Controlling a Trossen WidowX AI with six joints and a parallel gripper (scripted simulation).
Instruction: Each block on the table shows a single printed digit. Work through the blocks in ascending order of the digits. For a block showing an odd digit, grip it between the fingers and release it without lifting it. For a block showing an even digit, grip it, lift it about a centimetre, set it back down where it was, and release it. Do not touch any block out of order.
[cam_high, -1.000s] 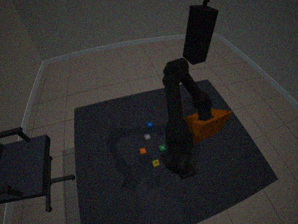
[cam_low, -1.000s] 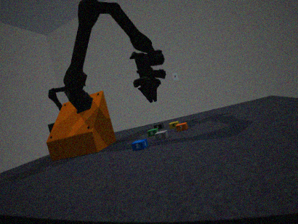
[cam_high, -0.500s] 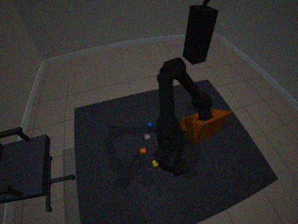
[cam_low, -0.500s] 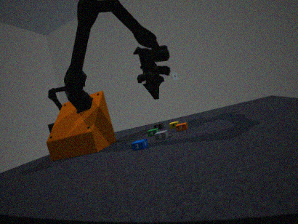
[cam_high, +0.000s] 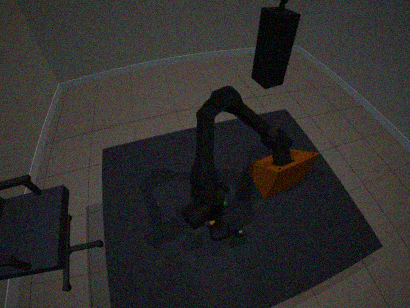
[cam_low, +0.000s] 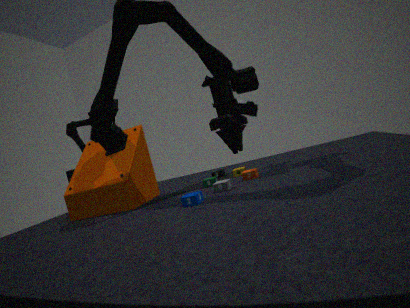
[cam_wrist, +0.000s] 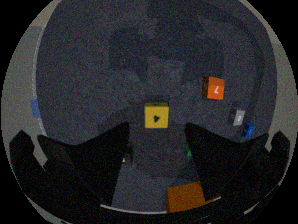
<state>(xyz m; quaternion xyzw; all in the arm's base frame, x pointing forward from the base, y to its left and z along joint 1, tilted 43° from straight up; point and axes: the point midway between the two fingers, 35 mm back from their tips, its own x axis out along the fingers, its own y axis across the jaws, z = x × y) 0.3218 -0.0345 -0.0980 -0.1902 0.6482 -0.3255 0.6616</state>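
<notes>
The yellow block is 10 mm behind my gripper tip and 50 mm below it. Round my gripper tip: orange block (20 mm ahead, 100 mm to the right, 50 mm below); then green block (80 mm behind, 60 mm to the right, 50 mm below); then black block (80 mm behind, 70 mm to the left, 50 mm below).
</notes>
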